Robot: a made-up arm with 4 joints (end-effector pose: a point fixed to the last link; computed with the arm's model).
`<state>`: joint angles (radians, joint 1 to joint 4).
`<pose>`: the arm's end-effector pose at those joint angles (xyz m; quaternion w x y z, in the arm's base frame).
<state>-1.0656 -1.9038 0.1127 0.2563</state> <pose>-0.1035 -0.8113 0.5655 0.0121 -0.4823 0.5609 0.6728</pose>
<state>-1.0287 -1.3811 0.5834 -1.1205</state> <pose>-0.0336 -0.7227 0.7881 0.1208 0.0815 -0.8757 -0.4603</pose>
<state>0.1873 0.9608 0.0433 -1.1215</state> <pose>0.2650 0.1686 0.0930 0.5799 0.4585 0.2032 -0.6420</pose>
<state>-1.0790 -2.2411 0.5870 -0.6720</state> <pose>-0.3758 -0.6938 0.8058 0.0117 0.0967 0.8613 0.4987</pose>
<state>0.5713 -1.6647 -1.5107 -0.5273</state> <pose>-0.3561 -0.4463 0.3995 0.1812 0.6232 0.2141 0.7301</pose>
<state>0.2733 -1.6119 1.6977 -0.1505</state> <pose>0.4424 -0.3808 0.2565 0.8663 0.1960 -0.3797 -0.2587</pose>
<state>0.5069 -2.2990 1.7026 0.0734</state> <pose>0.3800 -0.4894 0.1931 0.9311 -0.1364 -0.2509 -0.2271</pose>
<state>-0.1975 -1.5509 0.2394 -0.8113</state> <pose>0.1193 -0.8159 0.5041 0.3887 -0.1470 -0.6530 -0.6331</pose>
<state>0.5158 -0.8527 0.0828 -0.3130</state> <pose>0.0307 -0.6085 -0.1218 0.4917 -0.0745 -0.1052 -0.8612</pose>
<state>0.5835 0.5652 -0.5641 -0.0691</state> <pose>-0.1555 0.1544 0.0039 0.1924 -0.0132 0.6394 -0.7443</pose>
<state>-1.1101 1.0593 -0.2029 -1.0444</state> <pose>0.1561 0.2261 0.5724 0.6834 0.6856 -0.0974 -0.2310</pose>
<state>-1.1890 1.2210 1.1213 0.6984</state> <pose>-0.3689 0.0260 0.8482 0.3593 0.6461 0.5110 0.4385</pose>
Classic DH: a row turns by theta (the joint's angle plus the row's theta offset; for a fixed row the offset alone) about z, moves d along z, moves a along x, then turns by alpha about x. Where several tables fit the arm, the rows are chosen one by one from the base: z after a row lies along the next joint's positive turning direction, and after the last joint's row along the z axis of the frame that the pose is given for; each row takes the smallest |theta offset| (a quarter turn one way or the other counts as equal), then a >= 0, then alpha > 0; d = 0 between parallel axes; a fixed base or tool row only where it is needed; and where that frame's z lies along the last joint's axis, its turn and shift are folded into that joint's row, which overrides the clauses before.
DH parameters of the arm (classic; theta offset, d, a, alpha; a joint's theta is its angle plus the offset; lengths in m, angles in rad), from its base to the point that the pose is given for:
base (fixed): 0 0.341 -0.147 -1.5708
joint 1: 1.189 -0.2338 -0.0248 1.6625
joint 2: 0 0.2163 0.1673 1.4791
joint 3: -0.629 -0.0207 0.1026 -1.7747
joint 4: -0.6491 0.1041 0.0897 2.3128
tool (fixed): -0.3933 -0.2543 0 0

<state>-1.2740 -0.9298 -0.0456 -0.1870</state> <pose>0.2570 -0.6236 0.5583 0.1907 0.6345 -0.3832 -0.6436</pose>
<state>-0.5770 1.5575 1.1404 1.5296</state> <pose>-0.1619 -0.2002 0.8476 0.0645 0.3395 0.7751 0.5290</pose>
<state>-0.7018 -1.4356 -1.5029 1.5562</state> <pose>0.1034 -0.5604 0.2434 0.6631 -0.5990 -0.0925 0.4392</pose>
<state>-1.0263 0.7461 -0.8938 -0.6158</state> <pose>0.1380 0.0985 0.2421 0.7622 0.3779 0.1384 -0.5071</pose>
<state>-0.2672 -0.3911 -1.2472 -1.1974</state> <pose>-0.0797 -0.4468 0.0318 0.5487 -0.2786 0.0530 -0.7864</pose>
